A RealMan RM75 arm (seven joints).
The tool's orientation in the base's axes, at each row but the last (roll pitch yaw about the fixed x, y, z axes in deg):
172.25 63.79 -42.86
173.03 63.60 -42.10
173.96 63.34 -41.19
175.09 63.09 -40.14
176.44 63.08 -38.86
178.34 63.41 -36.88
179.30 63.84 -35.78
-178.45 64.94 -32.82
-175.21 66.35 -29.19
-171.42 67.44 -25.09
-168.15 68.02 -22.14
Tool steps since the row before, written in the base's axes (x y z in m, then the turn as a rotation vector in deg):
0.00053 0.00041 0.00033 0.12 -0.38 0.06
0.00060 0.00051 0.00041 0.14 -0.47 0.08
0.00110 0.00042 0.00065 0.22 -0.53 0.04
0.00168 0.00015 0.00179 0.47 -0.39 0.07
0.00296 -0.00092 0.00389 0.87 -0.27 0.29
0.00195 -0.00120 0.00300 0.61 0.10 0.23
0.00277 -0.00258 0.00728 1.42 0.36 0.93
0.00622 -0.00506 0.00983 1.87 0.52 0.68
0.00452 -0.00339 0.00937 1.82 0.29 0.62
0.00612 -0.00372 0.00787 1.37 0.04 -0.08
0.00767 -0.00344 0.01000 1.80 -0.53 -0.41
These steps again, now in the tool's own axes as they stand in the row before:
-0.00025 -0.00062 -0.00033 0.10 0.24 -0.31
-0.00032 -0.00074 -0.00037 0.11 0.30 -0.38
-0.00033 -0.00095 -0.00089 0.20 0.30 -0.45
-0.00106 -0.00103 -0.00196 0.21 0.04 -0.57
-0.00216 -0.00087 -0.00439 0.12 -0.28 -0.91
-0.00166 -0.00011 -0.00339 -0.01 -0.43 -0.50
-0.00488 0.00055 -0.00657 -0.42 -1.11 -1.27
-0.00553 0.00057 -0.01140 -0.07 -1.49 -1.42
-0.00634 0.00001 -0.00892 0.01 -1.27 -1.47
-0.00454 -0.00067 -0.00960 0.54 -0.77 -1.00
-0.00613 -0.00208 -0.01135 1.08 -0.51 -1.51

